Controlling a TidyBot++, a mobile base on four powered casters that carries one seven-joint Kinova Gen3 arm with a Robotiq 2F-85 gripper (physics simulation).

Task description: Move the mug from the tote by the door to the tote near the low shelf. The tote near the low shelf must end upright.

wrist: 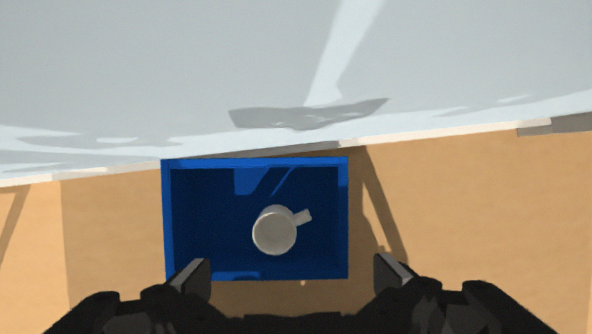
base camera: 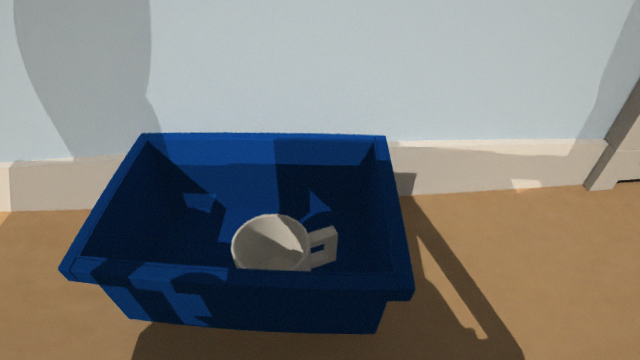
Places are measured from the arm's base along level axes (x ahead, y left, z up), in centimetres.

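Pixels of known places: gripper, fingertip midpoint: (wrist: 292, 274).
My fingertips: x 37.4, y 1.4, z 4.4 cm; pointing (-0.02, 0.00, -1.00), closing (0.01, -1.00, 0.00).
Behind a point stands the place of what it marks.
A white mug (base camera: 270, 245) @(z -36.2, x 33.4, y 5.4 cm) (wrist: 274, 231) @(z -38.6, x 28.6, y 5.0 cm) stands upright inside a blue tote (base camera: 240, 305) @(z -33.7, x 24.6, y 7.0 cm) (wrist: 166, 220) @(z -27.7, x 33.4, y 21.7 cm), with its handle toward the tote's right side. The tote stands upright on the floor against the wall. My gripper (wrist: 292, 274) @(z 4.4, x 37.4, y 1.4 cm) is open and empty, high above the tote, its fingertips at the lower edge of the wrist view and apart from the mug. The gripper does not show in the base camera view. A second tote and the low shelf do not show in either view.
A pale blue wall (base camera: 350, 65) @(z -20.2, x 45.7, y -3.1 cm) (wrist: 150, 65) @(z 14.9, x 45.0, y 3.6 cm) with a white baseboard (base camera: 490, 165) @(z -34.5, x 46.5, y -24.6 cm) runs close behind the tote. A grey upright piece (base camera: 622, 120) @(z -26.5, x 48.8, y -45.8 cm) stands against the wall at the right in the base camera view. Shadows fall across the wooden floor (base camera: 565, 270) @(z -39.7, x 31.7, y -32.7 cm) (wrist: 475, 215) @(z -39.7, x 30.6, y -36.7 cm).
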